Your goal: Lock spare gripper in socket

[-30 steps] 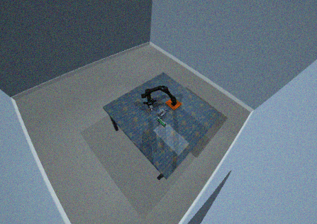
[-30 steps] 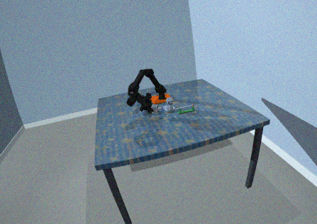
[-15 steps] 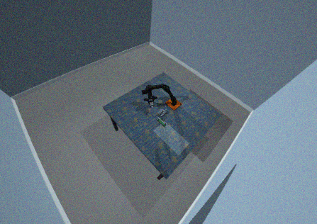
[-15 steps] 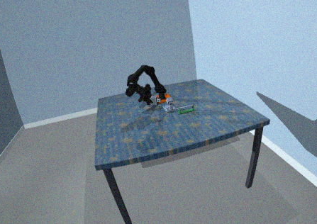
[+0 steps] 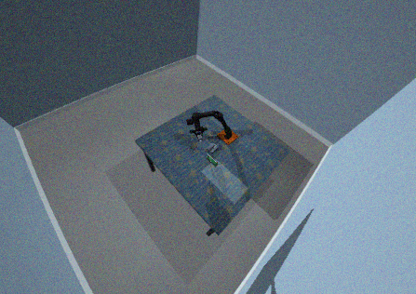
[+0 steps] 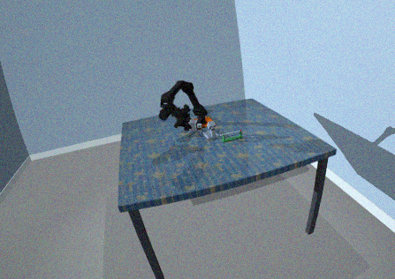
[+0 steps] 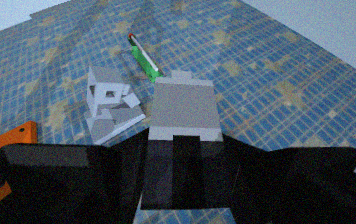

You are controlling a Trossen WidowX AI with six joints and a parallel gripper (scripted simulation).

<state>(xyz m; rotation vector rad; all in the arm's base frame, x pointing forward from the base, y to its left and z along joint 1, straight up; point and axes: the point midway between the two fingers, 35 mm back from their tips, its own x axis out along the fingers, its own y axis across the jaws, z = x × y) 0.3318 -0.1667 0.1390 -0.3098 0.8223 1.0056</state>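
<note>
Now: gripper tip 25 cm to the right of the green piece, 10 cm above it and 4 cm short of it. From my gripper tip the other things lie so: spare gripper (1 cm above); then gripper socket (14 cm to the left, 7 cm below, 6 cm behind).
</note>
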